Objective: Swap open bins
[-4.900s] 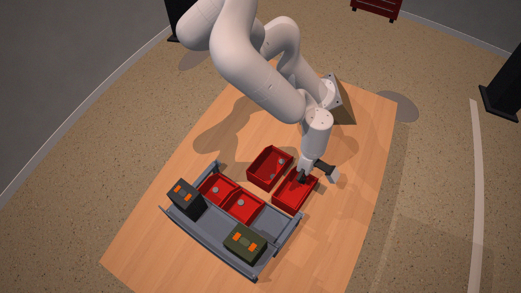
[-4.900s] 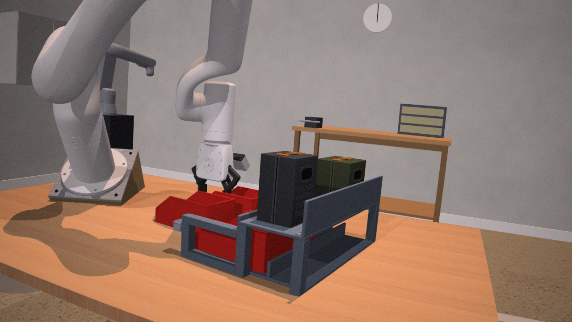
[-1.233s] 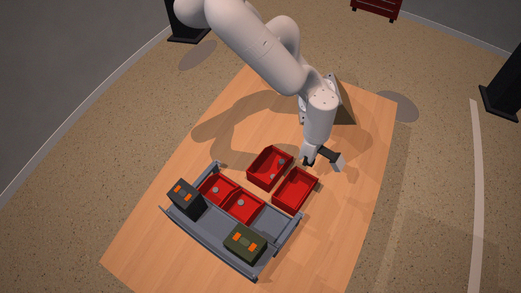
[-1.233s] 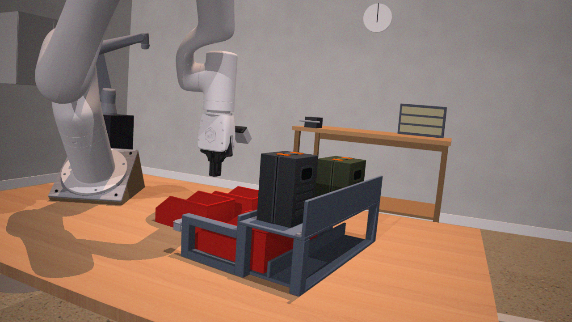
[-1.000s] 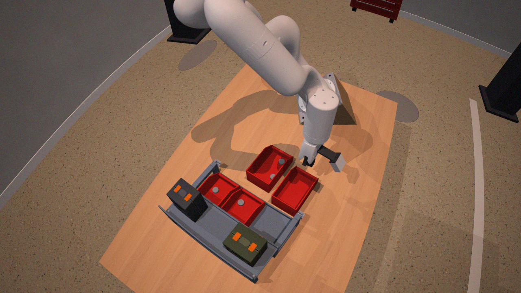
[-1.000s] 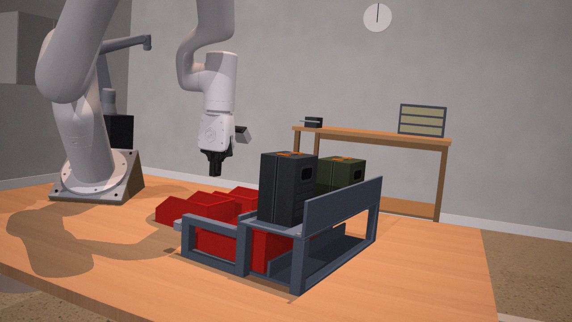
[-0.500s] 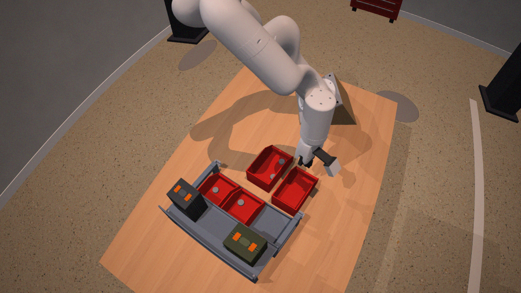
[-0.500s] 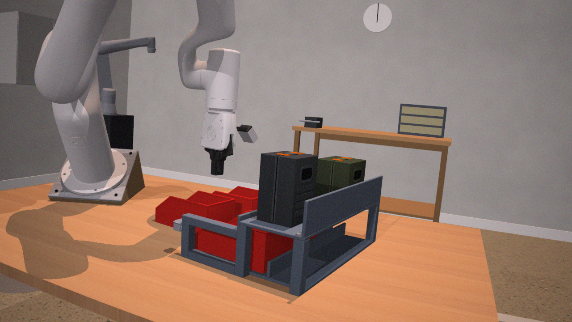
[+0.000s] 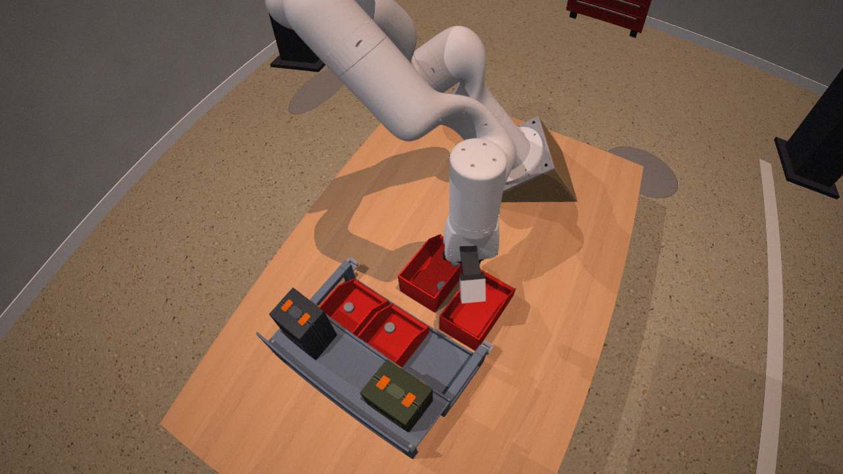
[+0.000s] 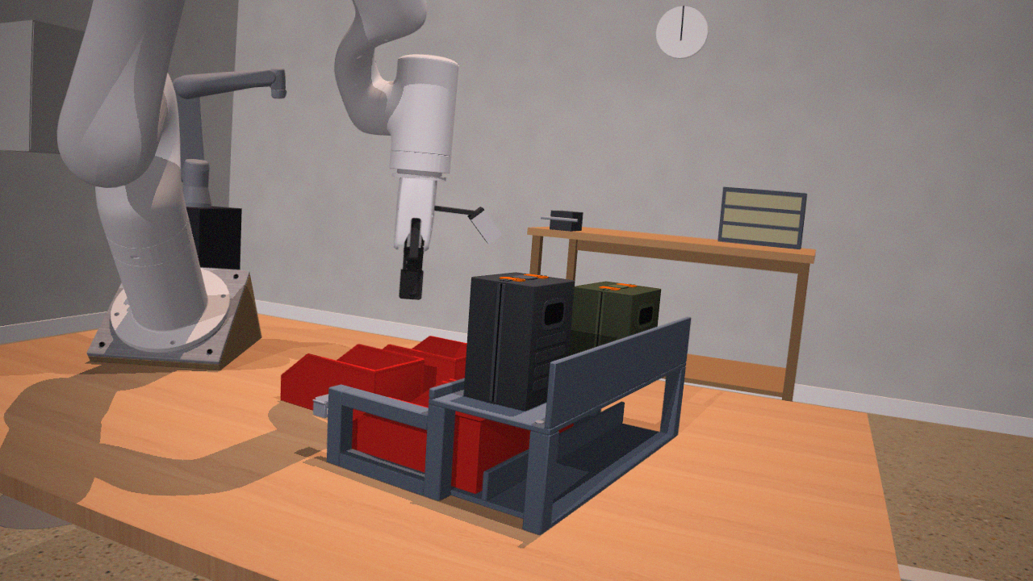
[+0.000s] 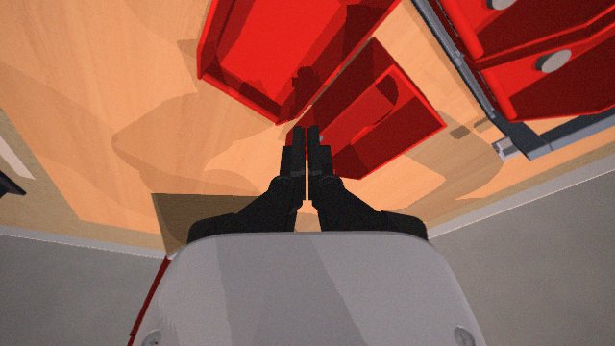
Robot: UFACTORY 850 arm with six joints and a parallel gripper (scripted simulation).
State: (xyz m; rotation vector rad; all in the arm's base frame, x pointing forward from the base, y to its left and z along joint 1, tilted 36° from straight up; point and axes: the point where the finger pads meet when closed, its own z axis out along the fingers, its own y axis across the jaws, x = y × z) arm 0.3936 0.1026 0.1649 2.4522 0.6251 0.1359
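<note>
Now: the shelf front lip 160 mm below my hand, 100 mm to the right of it and 80 mm ahead of it. The rest, counted from my hand: grey back panel: 340 mm ahead, 160 mm to the right, 30 mm below; then black case: 260 mm to the right, 240 mm ahead; then green case: 300 mm ahead, 40 mm to the right, 20 mm below.
</note>
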